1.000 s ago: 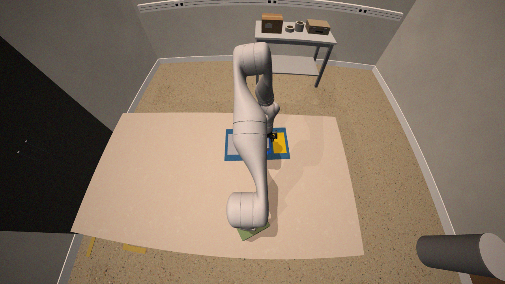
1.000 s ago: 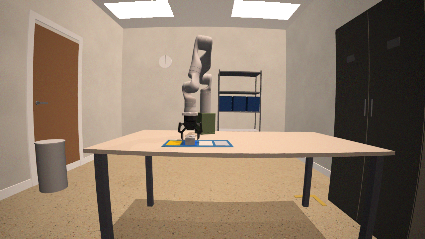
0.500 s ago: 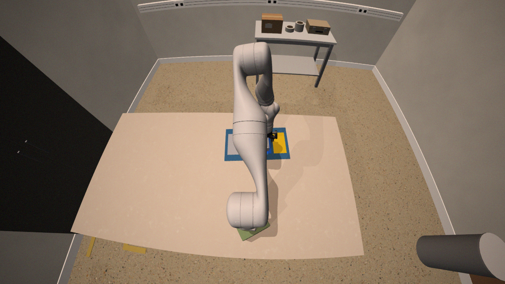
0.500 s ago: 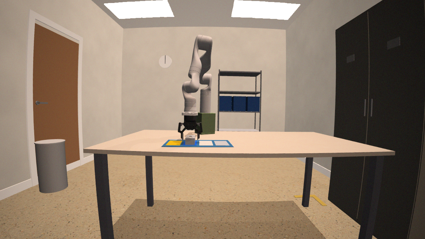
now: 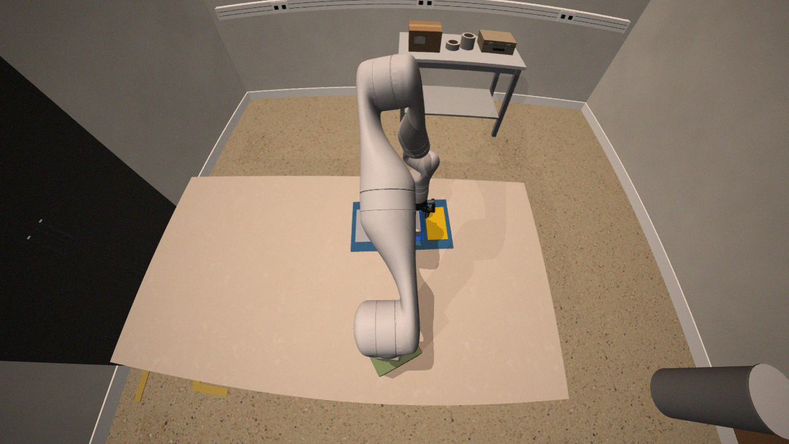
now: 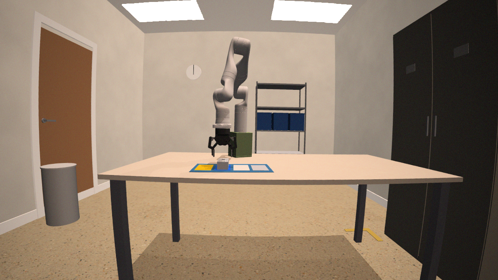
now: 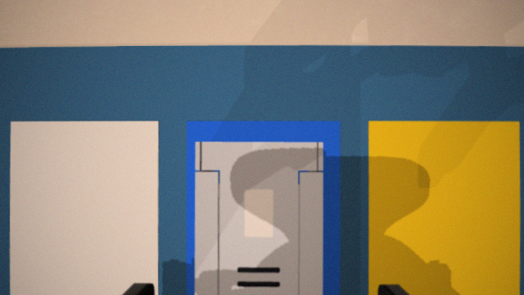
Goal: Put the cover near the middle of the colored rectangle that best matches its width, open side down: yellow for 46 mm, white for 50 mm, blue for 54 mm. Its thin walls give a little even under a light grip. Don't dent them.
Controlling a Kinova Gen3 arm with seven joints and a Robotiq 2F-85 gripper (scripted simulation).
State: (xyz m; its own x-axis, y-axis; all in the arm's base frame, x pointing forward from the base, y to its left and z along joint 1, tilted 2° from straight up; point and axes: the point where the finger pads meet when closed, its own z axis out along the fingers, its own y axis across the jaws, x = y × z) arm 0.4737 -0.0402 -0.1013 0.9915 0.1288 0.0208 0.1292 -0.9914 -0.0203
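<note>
Now: hand 40 mm above the cover. Round my hand: mat (60 mm below, 50 mm to the left, 40 mm ahead).
</note>
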